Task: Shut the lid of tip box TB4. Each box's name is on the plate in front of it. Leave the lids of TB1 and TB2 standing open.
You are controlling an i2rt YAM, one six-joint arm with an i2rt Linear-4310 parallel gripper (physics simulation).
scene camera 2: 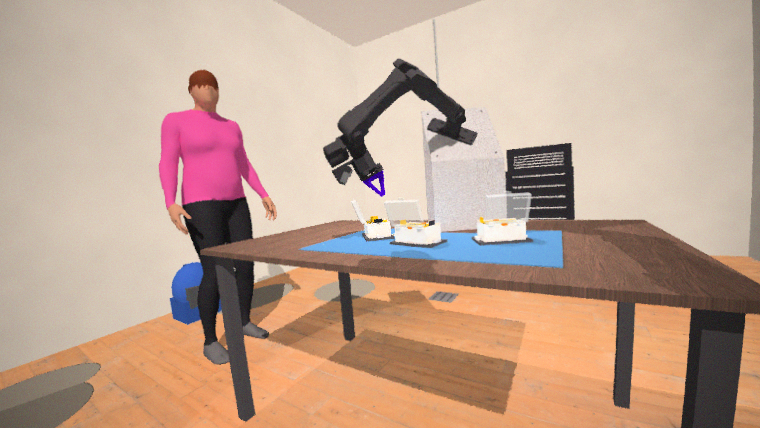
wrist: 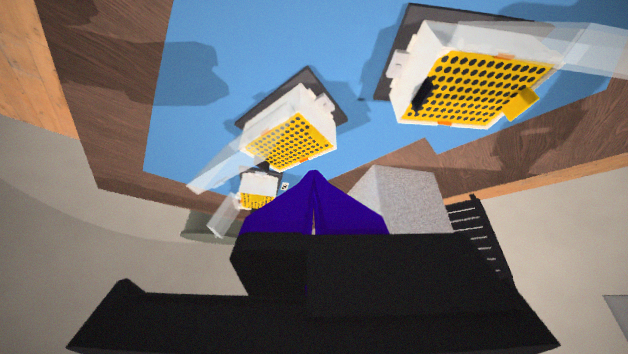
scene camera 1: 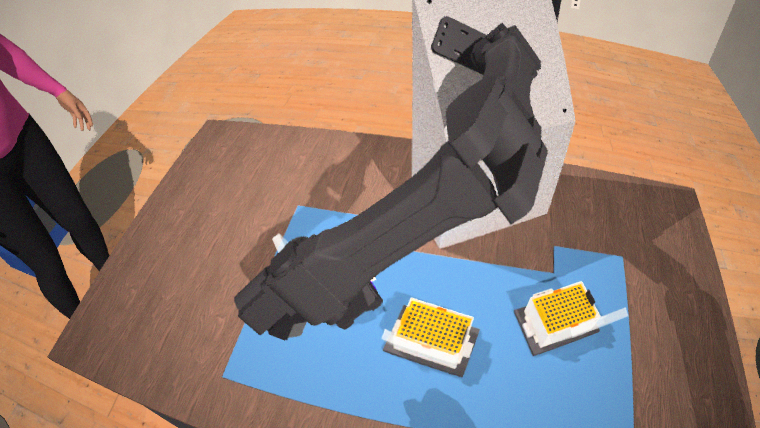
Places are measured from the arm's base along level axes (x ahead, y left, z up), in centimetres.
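Pixels of known places: gripper, fingertip midpoint: (scene camera 2: 383,195) (wrist: 313,177) (scene camera 1: 371,306); arm's base, link origin: (scene camera 2: 451,131) (scene camera 1: 485,56).
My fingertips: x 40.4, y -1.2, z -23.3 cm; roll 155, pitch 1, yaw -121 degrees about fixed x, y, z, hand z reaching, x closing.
For each thing: its top centre in the pictures, then the offset to it from my fingertips. Level surfaces: height alone.
- Tip box TB4, top centre: (wrist: 463,109) (scene camera 2: 379,219) dx -9.5, dy -13.2, dz -9.5 cm
- middle box, top centre: (wrist: 285,156) (scene camera 1: 434,323) (scene camera 2: 416,220) dx -6.1, dy +8.5, dz -8.7 cm
- right box, top centre: (scene camera 1: 564,300) (wrist: 261,205) (scene camera 2: 498,218) dx -21.2, dy +28.8, dz -9.5 cm
- blue mat, surface height: dz -16.1 cm
- wooden table, surface height: dz -16.5 cm
Tip box TB4 (scene camera 2: 377,229) (wrist: 411,97), with yellow tip rack, yellow tab and black piece, is the left box and lies hidden under the arm in scene camera 1. Its clear lid (scene camera 1: 278,242) (scene camera 2: 357,211) (wrist: 592,50) stands open, leaning outward. Its name plate does not show. The middle box (scene camera 1: 435,326) (scene camera 2: 417,233) (wrist: 290,140) and right box (scene camera 1: 564,313) (scene camera 2: 500,231) (wrist: 257,192) are TB1 and TB2; which is which I cannot read. Both lids stand open. My gripper (scene camera 2: 381,194) (wrist: 313,177) is shut and empty, in the air above the boxes, its tips hidden in scene camera 1.
The boxes stand on dark bases on a blue mat (scene camera 1: 510,396) (scene camera 2: 542,257) on the wooden table (scene camera 1: 159,212) (scene camera 2: 611,260). The arm reaches over the mat's left part from a speckled pedestal (scene camera 1: 494,159) (scene camera 2: 462,186) behind the table. A person (scene camera 2: 207,154) stands beyond the table's left side.
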